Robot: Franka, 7 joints.
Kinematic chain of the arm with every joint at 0, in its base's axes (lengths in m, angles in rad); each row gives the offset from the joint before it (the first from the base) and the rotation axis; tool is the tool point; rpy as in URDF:
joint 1: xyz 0 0 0.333 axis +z
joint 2: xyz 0 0 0 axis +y
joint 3: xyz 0 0 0.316 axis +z
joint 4: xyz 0.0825 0 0 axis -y
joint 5: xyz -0.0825 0 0.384 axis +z
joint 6: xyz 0 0 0 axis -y
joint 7: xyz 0.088 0 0 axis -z
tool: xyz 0 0 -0.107 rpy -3.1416 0 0
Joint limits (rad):
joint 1: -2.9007..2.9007
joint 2: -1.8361..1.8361
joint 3: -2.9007..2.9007
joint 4: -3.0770..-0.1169
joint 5: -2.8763..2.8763
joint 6: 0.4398..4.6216
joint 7: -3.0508..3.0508
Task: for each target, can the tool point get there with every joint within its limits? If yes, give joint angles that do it. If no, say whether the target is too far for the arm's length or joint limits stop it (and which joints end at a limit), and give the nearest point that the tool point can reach.
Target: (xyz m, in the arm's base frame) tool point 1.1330 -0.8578 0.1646
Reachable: no: too far | nearest point 0.6792 -0.5142 0.2320 | short by 0.573 m
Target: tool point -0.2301 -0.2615 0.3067
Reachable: yes | joints 2.0574 0.3893 2.1536 -2.5986 -0.9130 1.4552 -1.6616
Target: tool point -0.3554 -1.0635 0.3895
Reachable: no: too far | nearest point -0.2716 -0.8126 0.3762 | short by 0.265 m
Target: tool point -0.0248 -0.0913 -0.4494
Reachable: no: joint limits stop it (at a limit: joint 2) | nearest point -0.0337 -0.1241 -0.3377 | short by 0.117 m
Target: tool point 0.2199 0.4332 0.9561
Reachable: yes | joints 2.3308 0.6900 -2.2029 -1.2486 -1.0425 2.8991 -1.8150
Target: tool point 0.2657 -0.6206 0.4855
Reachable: yes | joints -2.0493 0.8641 1.0839 -1.4089 1.1236 1.5167 -1.4787
